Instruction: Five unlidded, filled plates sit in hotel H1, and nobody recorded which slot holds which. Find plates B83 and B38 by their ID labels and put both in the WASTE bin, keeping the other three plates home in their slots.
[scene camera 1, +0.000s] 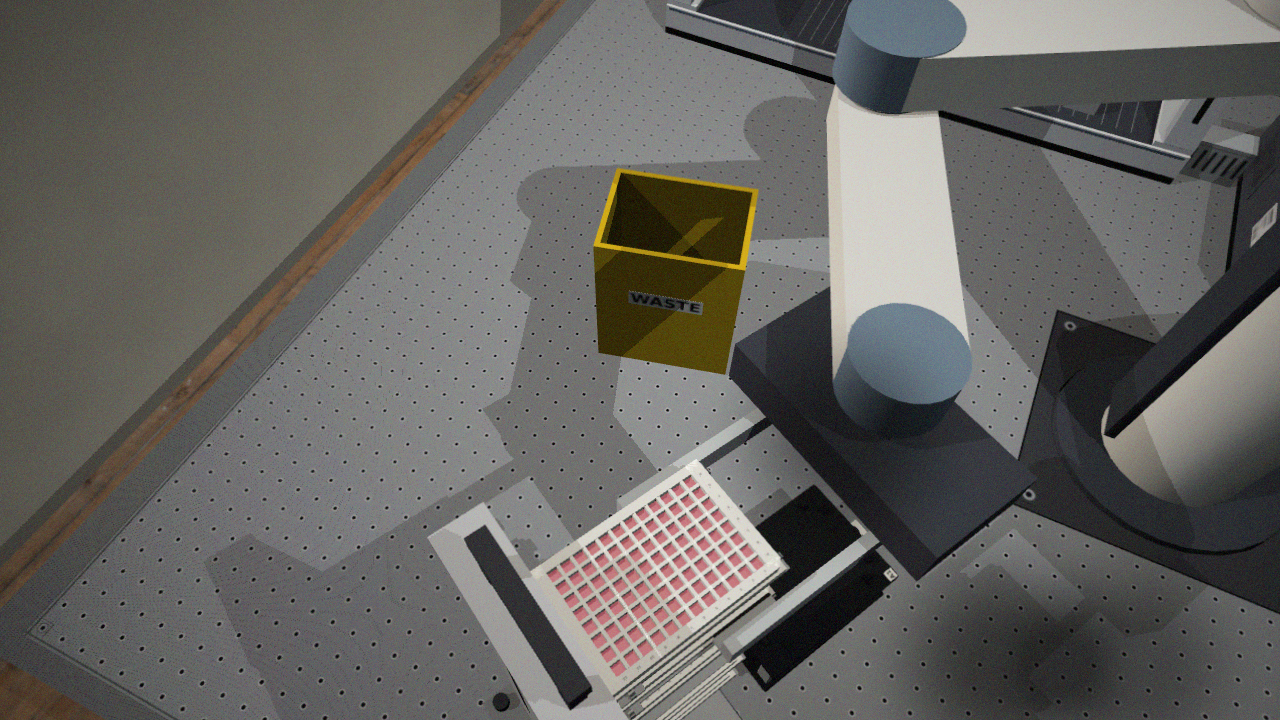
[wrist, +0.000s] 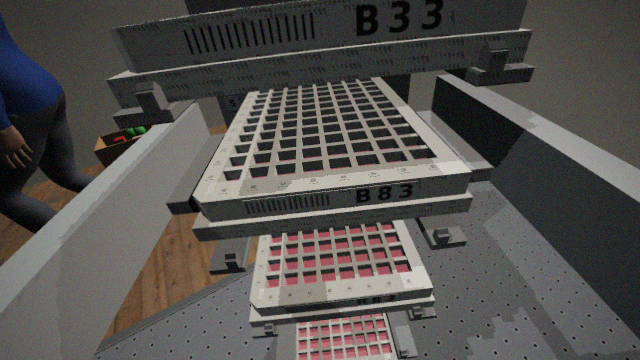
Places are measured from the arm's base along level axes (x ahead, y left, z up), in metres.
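Where they show: gripper, fingertip midpoint: (scene camera 1: 670, 578) (wrist: 318, 111); arm's base at its link origin: (scene camera 1: 1161, 453).
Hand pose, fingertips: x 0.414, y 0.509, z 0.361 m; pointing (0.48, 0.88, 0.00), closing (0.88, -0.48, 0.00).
Observation:
Each offset is from my fingertips to the top centre of the thing. "*": to the spot under its first point.
My gripper (scene camera 1: 673, 573) (wrist: 318, 111) is shut on the plate B83 {dy +0.011, dx +0.006, dz -0.003 m} (wrist: 310, 210), which has an uncovered grid of wells and sits level between the two long fingers. It is slightly above the support tabs, inside hotel H1 {* dy +0.071, dx +0.086, dz +0.083 m} (scene camera 1: 469, 573). The plate B33 {* dy -0.045, dx -0.024, dz +0.030 m} (wrist: 320, 65) is right above it. Another plate {dy +0.011, dx +0.006, dz -0.066 m} (wrist: 345, 290) with pink wells lies below, its label too foreshortened to read surely, and a further pink plate {dy +0.011, dx +0.006, dz -0.172 m} (wrist: 344, 336) shows under that. In the scene view the hotel's uppermost plate {* dy +0.013, dx +0.004, dz +0.039 m} (scene camera 1: 657, 573) has pink wells. B38's label does not show. The yellow WASTE bin {dy -0.411, dx +0.173, dz -0.148 m} (scene camera 1: 662, 335) stands upright behind the hotel.
The arm's forearm (scene camera 1: 895, 214) and dark hand block (scene camera 1: 859, 465) are right of the bin. The robot base (scene camera 1: 1208, 465) is at the right. A rail-edged dark unit (scene camera 1: 760, 40) lies at the back. In the wrist view a person (wrist: 35, 95) stands beyond, near a box (wrist: 112, 150).

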